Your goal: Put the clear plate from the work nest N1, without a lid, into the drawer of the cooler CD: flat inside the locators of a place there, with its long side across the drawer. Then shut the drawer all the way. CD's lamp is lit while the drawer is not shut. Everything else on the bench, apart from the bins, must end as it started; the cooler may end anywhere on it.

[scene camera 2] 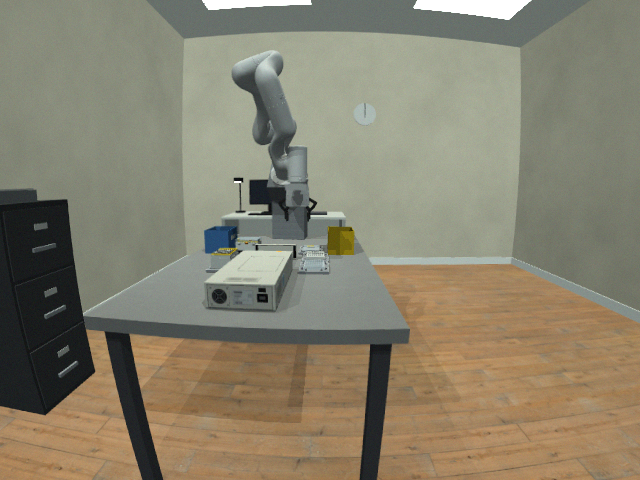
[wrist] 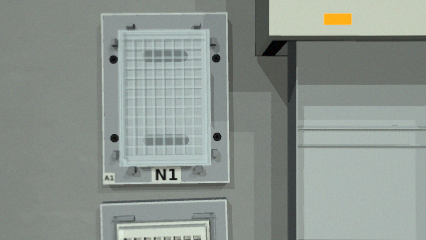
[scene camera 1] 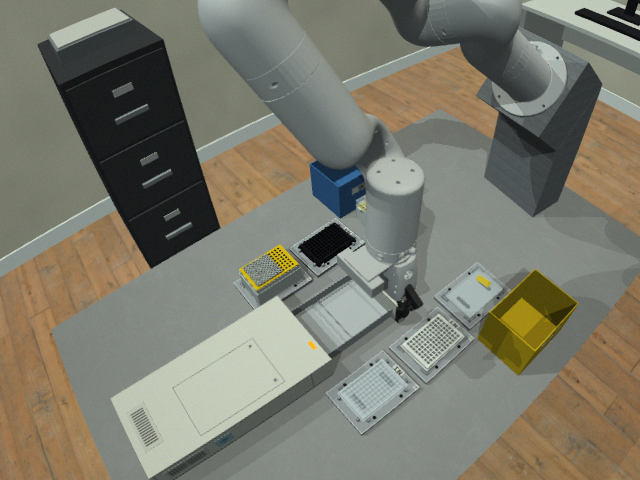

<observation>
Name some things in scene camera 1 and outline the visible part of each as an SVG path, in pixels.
My gripper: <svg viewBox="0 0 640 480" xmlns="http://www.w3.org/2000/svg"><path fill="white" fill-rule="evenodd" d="M416 254L414 256L407 255L397 263L387 263L394 265L380 274L380 278L384 281L384 292L397 302L398 307L395 313L397 321L407 317L409 311L416 310L423 305L415 291L417 285Z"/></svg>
A clear plate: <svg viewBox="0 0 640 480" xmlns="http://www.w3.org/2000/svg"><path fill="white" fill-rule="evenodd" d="M383 359L337 392L337 395L341 397L362 423L408 387L408 384Z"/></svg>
A cooler CD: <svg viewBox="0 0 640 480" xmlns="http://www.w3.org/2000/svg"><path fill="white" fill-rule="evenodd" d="M397 302L384 291L371 298L348 275L292 311L276 296L186 353L113 396L111 401L148 479L175 480L333 375L332 358L368 334L389 317L392 317L398 324L405 320L405 318L401 318L398 321L395 319L396 308L398 307Z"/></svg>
A black plate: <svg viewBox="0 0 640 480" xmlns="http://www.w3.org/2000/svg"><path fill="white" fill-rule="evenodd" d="M335 222L298 247L313 263L316 263L317 267L320 267L322 263L325 264L351 246L353 242L356 242L351 235Z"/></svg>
A white well plate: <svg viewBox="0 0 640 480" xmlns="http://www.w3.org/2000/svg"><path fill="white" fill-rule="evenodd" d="M439 313L400 346L426 372L465 338L459 330Z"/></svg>
</observation>
